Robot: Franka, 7 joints.
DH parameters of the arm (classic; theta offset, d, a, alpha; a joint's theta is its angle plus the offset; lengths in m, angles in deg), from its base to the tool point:
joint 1: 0 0.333 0 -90
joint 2: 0 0 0 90
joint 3: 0 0.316 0.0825 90
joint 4: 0 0 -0.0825 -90
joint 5: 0 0.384 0 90
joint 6: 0 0 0.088 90
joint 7: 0 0.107 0 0
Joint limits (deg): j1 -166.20..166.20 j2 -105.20..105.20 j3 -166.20..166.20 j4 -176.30..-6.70 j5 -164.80..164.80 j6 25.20..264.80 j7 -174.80..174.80
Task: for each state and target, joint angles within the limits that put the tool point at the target. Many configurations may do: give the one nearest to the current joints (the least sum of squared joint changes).
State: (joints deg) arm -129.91 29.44 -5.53 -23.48 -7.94 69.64 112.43
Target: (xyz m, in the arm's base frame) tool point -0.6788 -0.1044 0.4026
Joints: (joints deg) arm -158.07 48.76 -18.49 -47.93 -10.68 59.30 112.43
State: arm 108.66 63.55 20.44 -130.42 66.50 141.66 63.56
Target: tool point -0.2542 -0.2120 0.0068
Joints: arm 127.75 83.16 44.23 -142.46 66.61 135.12 63.56
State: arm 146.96 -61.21 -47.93 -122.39 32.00 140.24 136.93
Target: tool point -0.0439 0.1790 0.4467
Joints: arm 129.43 -86.52 -48.84 -171.69 23.56 93.55 136.93
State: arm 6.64 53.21 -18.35 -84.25 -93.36 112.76 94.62
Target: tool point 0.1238 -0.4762 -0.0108
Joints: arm -22.24 71.60 -36.11 -115.69 -89.01 109.65 94.62
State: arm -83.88 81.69 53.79 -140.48 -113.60 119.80 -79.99
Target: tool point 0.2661 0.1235 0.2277
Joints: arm -103.28 87.70 71.90 -171.52 -112.42 130.93 -79.99
